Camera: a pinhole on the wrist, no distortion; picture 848 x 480 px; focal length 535.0 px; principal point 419.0 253.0 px. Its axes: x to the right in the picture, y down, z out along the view. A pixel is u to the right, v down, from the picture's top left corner.
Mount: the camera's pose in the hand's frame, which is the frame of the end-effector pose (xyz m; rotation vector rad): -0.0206 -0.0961 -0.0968 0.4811 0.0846 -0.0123
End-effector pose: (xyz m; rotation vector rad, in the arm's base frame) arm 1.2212 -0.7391 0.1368 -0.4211 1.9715 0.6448
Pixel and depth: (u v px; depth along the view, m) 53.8 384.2 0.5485
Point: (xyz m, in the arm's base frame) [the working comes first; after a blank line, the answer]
In the camera's frame: -0.3744 0.1345 0.5485

1.8456 -0.6292 0.2016
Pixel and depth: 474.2 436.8 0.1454
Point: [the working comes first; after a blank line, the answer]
In the camera's frame: 0.0150 0.0500 0.1454

1.3199 -0.8022 0.0790
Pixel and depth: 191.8 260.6 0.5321
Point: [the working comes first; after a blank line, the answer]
In the camera's frame: -0.2260 0.0076 0.5321

1.7761 -0.7666 0.0802
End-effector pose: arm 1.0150 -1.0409 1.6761 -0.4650 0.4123 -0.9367
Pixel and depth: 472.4 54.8 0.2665
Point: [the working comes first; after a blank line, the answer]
In the camera's frame: 0.0266 -0.0987 0.2665

0.8712 -1.1986 1.9155
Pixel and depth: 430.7 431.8 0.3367
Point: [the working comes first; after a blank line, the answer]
In the camera's frame: 0.0074 0.1125 0.3367

1.0553 -1.0820 1.9651
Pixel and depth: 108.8 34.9 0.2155
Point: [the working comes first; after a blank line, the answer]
In the camera's frame: -0.1249 -0.0879 0.2155

0.7963 -1.0582 1.8964
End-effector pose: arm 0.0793 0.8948 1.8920 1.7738 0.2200 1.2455
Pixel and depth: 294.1 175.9 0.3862
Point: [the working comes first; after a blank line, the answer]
In the camera's frame: -0.0902 -0.0557 0.3862

0.3354 0.8954 1.5793
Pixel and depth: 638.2 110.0 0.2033
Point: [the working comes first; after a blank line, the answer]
In the camera's frame: 0.0833 -0.0543 0.2033

0.2374 1.0433 1.7583
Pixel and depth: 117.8 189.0 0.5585
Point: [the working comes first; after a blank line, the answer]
In the camera's frame: -0.3144 -0.0668 0.5585

0.4026 0.7245 1.3639
